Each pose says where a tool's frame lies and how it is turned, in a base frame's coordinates. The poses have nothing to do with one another.
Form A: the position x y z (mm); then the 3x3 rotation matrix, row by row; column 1 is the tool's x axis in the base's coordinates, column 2 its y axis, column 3 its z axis. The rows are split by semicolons.
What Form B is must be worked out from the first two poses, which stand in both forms.
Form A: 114 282 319; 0.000 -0.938 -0.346; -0.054 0.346 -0.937; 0.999 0.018 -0.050
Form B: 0.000 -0.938 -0.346 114; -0.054 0.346 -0.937 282; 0.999 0.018 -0.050 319; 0 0 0 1
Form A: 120 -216 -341; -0.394 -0.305 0.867; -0.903 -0.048 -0.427; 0.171 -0.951 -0.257
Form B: -0.394 -0.305 0.867 120; -0.903 -0.048 -0.427 -216; 0.171 -0.951 -0.257 -341; 0 0 0 1
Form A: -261 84 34; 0.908 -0.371 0.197; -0.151 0.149 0.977; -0.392 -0.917 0.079
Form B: 0.908 -0.371 0.197 -261; -0.151 0.149 0.977 84; -0.392 -0.917 0.079 34; 0 0 0 1
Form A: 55 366 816; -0.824 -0.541 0.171; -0.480 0.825 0.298; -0.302 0.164 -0.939
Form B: -0.824 -0.541 0.171 55; -0.480 0.825 0.298 366; -0.302 0.164 -0.939 816; 0 0 0 1
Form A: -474 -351 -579; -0.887 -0.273 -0.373; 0.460 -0.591 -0.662; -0.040 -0.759 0.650
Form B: -0.887 -0.273 -0.373 -474; 0.460 -0.591 -0.662 -351; -0.040 -0.759 0.650 -579; 0 0 0 1
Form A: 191 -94 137; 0.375 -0.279 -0.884; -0.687 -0.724 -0.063; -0.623 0.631 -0.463
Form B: 0.375 -0.279 -0.884 191; -0.687 -0.724 -0.063 -94; -0.623 0.631 -0.463 137; 0 0 0 1
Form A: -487 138 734; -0.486 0.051 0.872; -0.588 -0.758 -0.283; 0.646 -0.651 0.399
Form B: -0.486 0.051 0.872 -487; -0.588 -0.758 -0.283 138; 0.646 -0.651 0.399 734; 0 0 0 1
